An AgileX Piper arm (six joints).
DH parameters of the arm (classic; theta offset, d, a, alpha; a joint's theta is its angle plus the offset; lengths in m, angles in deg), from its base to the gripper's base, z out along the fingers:
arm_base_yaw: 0 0.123 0 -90
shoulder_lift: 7.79 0 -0.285 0
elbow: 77.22 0 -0.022 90
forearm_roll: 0 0.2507 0 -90
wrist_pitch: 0 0 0 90
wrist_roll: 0 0.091 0 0
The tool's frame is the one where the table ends.
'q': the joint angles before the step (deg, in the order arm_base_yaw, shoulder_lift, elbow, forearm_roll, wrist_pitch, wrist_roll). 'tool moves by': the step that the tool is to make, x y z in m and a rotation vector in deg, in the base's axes. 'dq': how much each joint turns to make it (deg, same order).
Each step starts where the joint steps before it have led.
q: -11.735, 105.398, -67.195, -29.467, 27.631, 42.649
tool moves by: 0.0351, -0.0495, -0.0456, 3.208, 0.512, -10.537
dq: -5.525, 13.432, -10.749, -0.069, -0.002, 6.052
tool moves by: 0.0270, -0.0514, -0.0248, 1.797, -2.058, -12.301
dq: -4.667, 10.723, -13.531, -0.039, 3.722, 7.265
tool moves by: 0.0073, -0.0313, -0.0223, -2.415, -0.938, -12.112
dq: -1.912, 6.847, -7.322, -9.174, 4.314, 15.735
